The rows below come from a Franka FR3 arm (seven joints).
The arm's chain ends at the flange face. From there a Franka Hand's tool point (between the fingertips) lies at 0.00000 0.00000 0.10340 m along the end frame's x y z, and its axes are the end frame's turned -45 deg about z.
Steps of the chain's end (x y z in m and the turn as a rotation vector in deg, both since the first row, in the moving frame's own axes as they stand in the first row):
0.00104 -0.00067 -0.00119 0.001 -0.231 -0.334
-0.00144 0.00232 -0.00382 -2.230 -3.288 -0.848
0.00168 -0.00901 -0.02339 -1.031 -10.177 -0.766
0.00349 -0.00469 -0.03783 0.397 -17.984 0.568
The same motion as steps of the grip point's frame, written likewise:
0.00091 -0.00003 -0.00119 0.164 -0.163 -0.334
-0.00970 -0.00067 -0.00407 0.748 -3.902 -0.848
-0.00675 -0.01670 -0.02503 6.467 -7.925 -0.766
-0.01618 -0.02403 -0.04288 12.997 -12.436 0.568

